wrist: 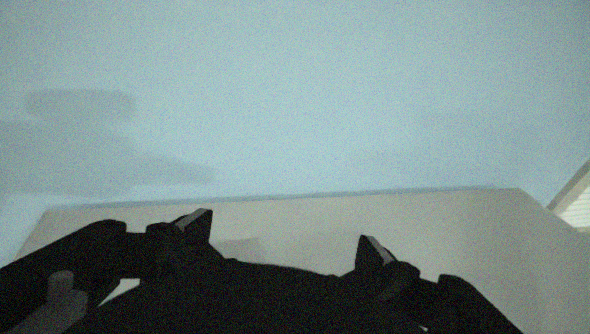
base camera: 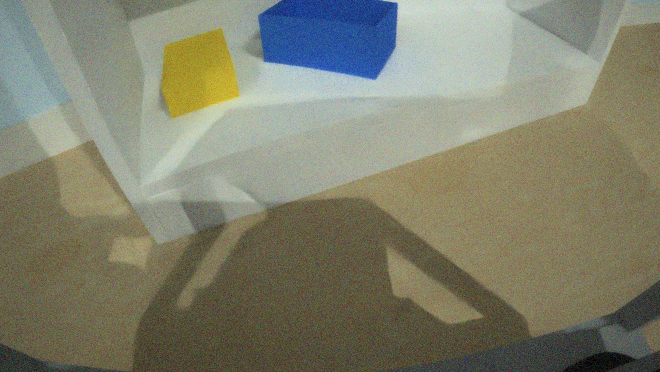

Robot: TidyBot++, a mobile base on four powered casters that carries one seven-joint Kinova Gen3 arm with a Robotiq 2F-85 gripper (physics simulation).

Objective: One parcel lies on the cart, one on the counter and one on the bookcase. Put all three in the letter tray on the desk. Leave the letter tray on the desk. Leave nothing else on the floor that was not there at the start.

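Places are measured from the arm's base along level axes (x right, y back, z down), in millimetres.
Pixels of known places: gripper, fingertip midpoint: (wrist: 284, 238).
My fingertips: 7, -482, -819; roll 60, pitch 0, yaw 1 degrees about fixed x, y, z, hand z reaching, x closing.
Note:
Ahead of a thing's pixels: the offset from my fingertips to its middle, as dx, dy, dz. Level surfaces: height alone.
The bookcase (base camera: 350, 145) (wrist: 475, 225) shows its lowest shelf in the base camera view and its pale top board in the wrist view. My gripper (wrist: 284, 238) is open and empty, with its two dark fingers wide apart in front of the top board. A faint darker patch, like a shadow, lies on the board between the fingers. No brown parcel shows on the visible part of the board; the gripper's body hides its near part. The cart, the counter, the desk and the letter tray do not show in either view.
A yellow block @[-153, -48, +1093] (base camera: 200, 72) and a blue open box @[+30, -89, +1078] (base camera: 325, 45) stand on the lowest shelf. The wooden floor @[dz +1215] (base camera: 525, 200) in front carries the robot's shadow. A pale blue wall (wrist: 300, 100) rises behind the top board. A white slatted panel (wrist: 580, 210) shows at the right edge.

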